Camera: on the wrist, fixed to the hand. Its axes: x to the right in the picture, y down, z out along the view.
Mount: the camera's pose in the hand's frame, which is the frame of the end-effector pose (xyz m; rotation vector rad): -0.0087 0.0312 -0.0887 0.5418 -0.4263 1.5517
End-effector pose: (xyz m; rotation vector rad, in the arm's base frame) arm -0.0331 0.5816 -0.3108 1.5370 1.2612 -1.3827
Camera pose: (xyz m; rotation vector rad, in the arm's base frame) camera 0.0230 0.6545 -0.2895 1.6825 -0.6625 -0.8056
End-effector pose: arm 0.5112 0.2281 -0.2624 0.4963 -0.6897 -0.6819
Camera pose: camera 0.5820 0.2724 -0.3064 0.1684 -1.3923 0.9163
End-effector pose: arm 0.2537 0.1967 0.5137 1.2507 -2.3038 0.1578
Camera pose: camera 0.2659 0.2506 0.5903 0.5935 2.6282 -0.9514
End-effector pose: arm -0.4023 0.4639 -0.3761 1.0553 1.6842 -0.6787
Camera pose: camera -0.4133 0.5486 -0.3357 1.9701 -0.0006 -0.2197
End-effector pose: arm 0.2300 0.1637 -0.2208 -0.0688 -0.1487 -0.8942
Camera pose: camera 0.2579 0.1791 -0.3097 0.1302 -0.6189 0.7375
